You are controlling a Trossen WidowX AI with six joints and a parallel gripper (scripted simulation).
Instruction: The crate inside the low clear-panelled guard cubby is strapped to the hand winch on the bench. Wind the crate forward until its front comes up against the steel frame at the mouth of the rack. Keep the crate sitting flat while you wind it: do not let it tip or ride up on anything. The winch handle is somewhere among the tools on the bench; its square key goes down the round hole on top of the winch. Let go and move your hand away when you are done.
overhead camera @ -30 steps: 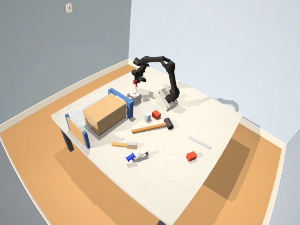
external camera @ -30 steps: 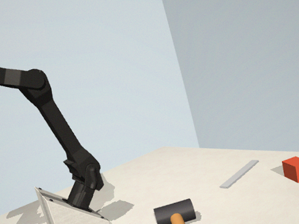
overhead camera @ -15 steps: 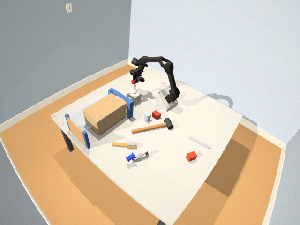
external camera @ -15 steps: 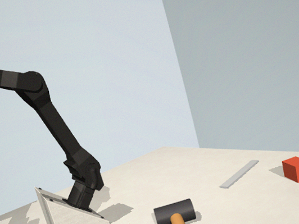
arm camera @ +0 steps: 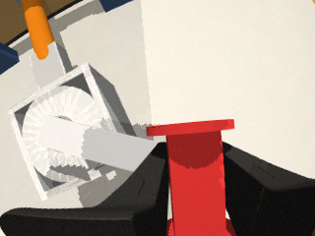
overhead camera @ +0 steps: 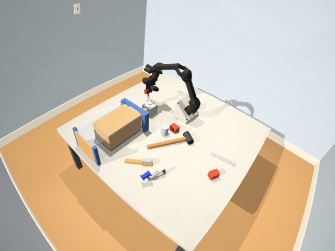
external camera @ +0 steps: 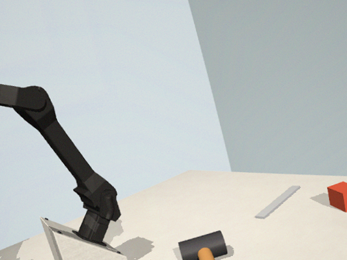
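The blue frame lies 21 cm ahead of my gripper tip, 7 cm to the left of it and 3 cm below it. Round my gripper tip: grey crank bar 1 cm ahead, 4 cm to the left, 3 cm below; grey winch 4 cm ahead, 8 cm to the left, 10 cm below; red knob 1 cm behind, 1 cm to the left.
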